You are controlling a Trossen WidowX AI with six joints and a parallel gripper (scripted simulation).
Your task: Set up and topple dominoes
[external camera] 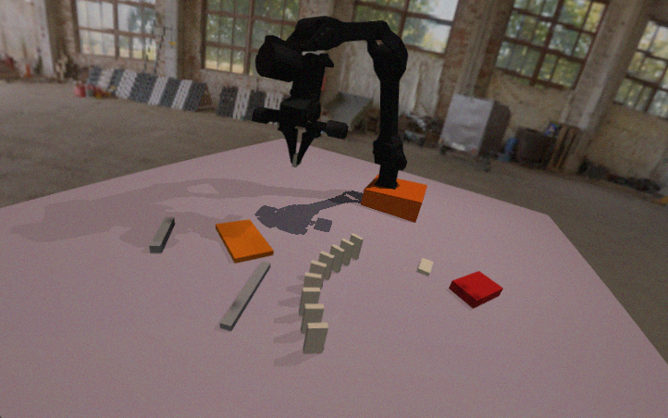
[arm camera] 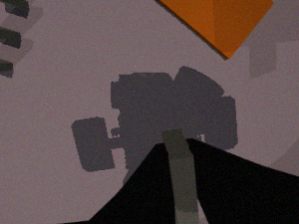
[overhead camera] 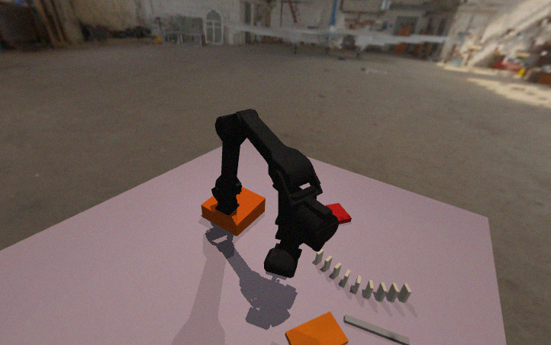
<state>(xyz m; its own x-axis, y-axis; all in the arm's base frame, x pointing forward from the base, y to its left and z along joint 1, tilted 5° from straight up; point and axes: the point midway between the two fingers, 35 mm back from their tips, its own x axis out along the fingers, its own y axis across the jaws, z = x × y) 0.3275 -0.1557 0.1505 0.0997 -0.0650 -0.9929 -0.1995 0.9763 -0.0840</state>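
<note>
My gripper tip is now 110 mm short of the orange flat plate, 40 mm to the left of it and 150 mm above it. From my gripper tip the other things lie so: short grey bar 190 mm ahead, 170 mm to the right, 140 mm below; then red block 10 mm ahead, 430 mm to the left, 140 mm below.
</note>
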